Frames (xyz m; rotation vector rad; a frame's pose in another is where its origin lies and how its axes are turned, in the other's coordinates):
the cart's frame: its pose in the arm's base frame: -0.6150 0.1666 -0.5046 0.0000 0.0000 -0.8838
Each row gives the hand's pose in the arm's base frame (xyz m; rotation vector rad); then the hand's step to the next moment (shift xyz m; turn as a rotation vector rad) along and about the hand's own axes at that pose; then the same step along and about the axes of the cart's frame.
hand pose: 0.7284 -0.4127 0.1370 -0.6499 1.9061 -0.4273
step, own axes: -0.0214 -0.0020 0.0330 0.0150 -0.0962 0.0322
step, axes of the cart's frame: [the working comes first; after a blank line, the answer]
step, axes of the arm's base frame: 0.0376 0.0114 0.0032 0.0483 -0.0853 0.0301

0.0150 0.0363 0.0032 0.0966 -0.0168 0.0301
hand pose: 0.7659 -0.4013 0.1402 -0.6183 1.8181 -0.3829
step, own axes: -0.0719 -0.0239 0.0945 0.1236 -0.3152 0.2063
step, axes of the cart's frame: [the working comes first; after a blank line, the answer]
step, axes of the arm's base frame: 0.1119 0.0267 0.0379 0.2354 -0.3189 0.0082

0.0503 0.1034 0.0379 0.3959 -0.0202 0.0082
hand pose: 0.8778 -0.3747 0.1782 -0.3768 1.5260 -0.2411
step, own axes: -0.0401 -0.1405 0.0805 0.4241 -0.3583 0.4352
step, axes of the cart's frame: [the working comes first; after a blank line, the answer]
step, axes of the arm's base frame: 0.0899 -0.1067 0.0915 0.4783 -0.4534 -0.2516

0.1395 0.0019 0.0915 0.6539 0.0822 -0.2516
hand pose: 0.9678 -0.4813 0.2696 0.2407 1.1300 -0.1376
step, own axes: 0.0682 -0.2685 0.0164 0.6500 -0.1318 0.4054
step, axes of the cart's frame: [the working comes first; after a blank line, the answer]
step, axes of the arm's base frame: -0.0186 -0.2627 -0.0876 0.5995 -0.2241 -0.4411

0.1913 -0.1810 -0.0876 0.5535 0.3214 -0.4411
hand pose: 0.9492 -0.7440 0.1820 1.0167 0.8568 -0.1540
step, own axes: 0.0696 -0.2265 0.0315 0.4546 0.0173 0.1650
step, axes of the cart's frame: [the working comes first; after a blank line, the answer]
step, axes of the arm's base frame: -0.0457 -0.1304 -0.1951 0.4067 -0.0026 -0.2623

0.0718 -0.1180 -0.1951 0.2600 0.3128 -0.2623
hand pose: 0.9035 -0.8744 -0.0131 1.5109 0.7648 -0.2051
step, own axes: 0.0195 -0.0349 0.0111 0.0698 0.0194 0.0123
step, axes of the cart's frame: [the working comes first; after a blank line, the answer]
step, axes of the arm's base frame: -0.0016 -0.0072 -0.0408 0.0678 0.0134 -0.0251

0.0046 -0.0058 -0.0408 0.0326 0.0609 -0.0251
